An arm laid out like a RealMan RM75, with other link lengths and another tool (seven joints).
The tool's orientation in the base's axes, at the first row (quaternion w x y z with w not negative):
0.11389 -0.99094 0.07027 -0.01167
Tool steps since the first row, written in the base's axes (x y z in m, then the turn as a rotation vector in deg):
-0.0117 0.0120 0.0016 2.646 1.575 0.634
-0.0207 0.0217 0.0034 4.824 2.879 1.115
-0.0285 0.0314 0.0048 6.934 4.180 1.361
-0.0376 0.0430 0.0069 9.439 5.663 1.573
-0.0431 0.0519 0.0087 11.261 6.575 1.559
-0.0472 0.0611 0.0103 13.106 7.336 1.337
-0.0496 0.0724 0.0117 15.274 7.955 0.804
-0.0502 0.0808 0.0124 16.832 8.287 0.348
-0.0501 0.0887 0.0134 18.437 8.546 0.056
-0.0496 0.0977 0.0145 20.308 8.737 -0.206
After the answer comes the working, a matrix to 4 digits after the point.
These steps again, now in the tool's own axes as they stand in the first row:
-0.0133 -0.0103 0.0007 2.400 -2.024 -0.161
-0.0235 -0.0189 0.0007 4.374 -3.688 -0.252
-0.0326 -0.0275 0.0012 6.280 -5.287 -0.117
-0.0433 -0.0379 0.0014 8.551 -7.107 0.107
-0.0500 -0.0461 0.0015 10.225 -8.232 0.396
-0.0553 -0.0548 0.0018 11.941 -9.168 0.855
-0.0593 -0.0657 0.0029 13.996 -9.939 1.597
-0.0611 -0.0739 0.0041 15.488 -10.369 2.177
-0.0621 -0.0817 0.0049 17.037 -10.771 2.582
-0.0629 -0.0907 0.0058 18.860 -11.151 2.953

The tool's axes in the first row as the columns of a matrix, in the base's axes (rounded; the answer above uses it unrounded):
0.9899 -0.1366 0.0391
-0.1419 -0.9642 0.2241
0.0071 -0.2274 -0.9738

